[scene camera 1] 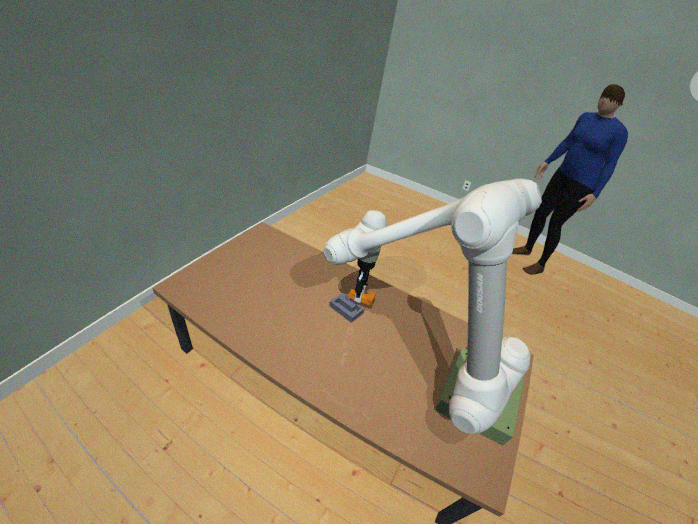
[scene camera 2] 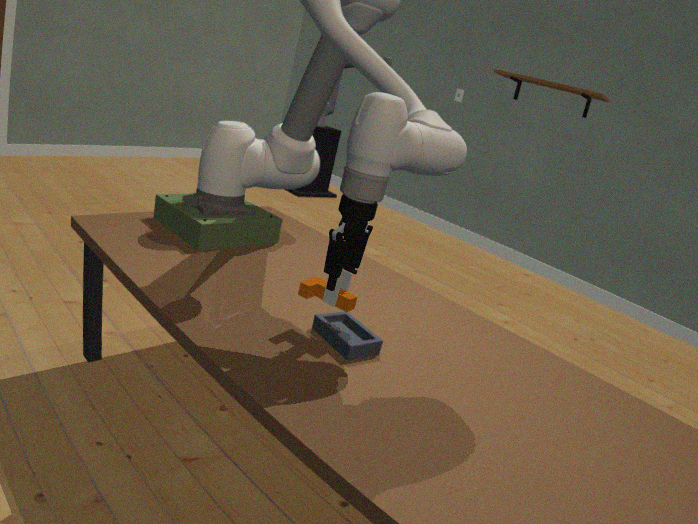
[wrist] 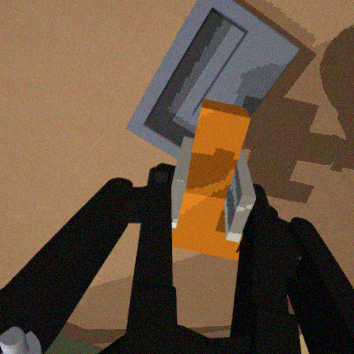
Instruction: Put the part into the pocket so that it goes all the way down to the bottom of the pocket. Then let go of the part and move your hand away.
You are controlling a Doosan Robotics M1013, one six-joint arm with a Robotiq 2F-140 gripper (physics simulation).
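Frame: origin at the arm's base, x ahead, y left, z up, level; metres.
Seen in the pictures: gripper, between the fingertips: (scene camera 1: pixel 358 298) (scene camera 2: pixel 333 301) (wrist: pixel 208 161); arm's base, origin of its link: (scene camera 2: pixel 218 206).
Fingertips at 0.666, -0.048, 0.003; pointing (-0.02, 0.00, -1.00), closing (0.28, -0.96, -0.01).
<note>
Pixels of each thing's top centre, then the offset from my fingertips to it, as dx, dy, dz. Level surfaces: height alone.
- orange part, centre of its top: (wrist: pixel 225 196) (scene camera 2: pixel 329 288) (scene camera 1: pixel 362 292) -0.005, -0.017, +0.030
- blue-grey block with the pocket, centre of its top: (wrist: pixel 206 90) (scene camera 2: pixel 348 327) (scene camera 1: pixel 347 304) +0.038, +0.025, -0.048
- brown table, height of its surface: dz -0.084
The orange part (scene camera 1: pixel 367 298) (scene camera 2: pixel 311 288) (wrist: pixel 216 145) is an angular piece with two blocky ends in scene camera 2. It is in the air above the table. My gripper (scene camera 1: pixel 359 298) (scene camera 2: pixel 337 289) (wrist: pixel 208 161) points down and is shut on the part's middle, a grey pad on each side. The blue-grey block with the pocket (scene camera 1: pixel 353 316) (scene camera 2: pixel 363 350) (wrist: pixel 171 67) lies on the table beside and below the part. In the wrist view the part's far end overlaps the block's near side. The pocket's floor is partly in shadow. The part's underside is hidden in the wrist view.
The brown table (scene camera 1: pixel 253 315) (scene camera 2: pixel 507 383) carries the block and the arm's green base (scene camera 1: pixel 501 433) (scene camera 2: pixel 239 232). Its long edge runs along the lower left in both scene views. A person in blue (scene camera 1: pixel 594 146) stands on the floor beyond the table.
</note>
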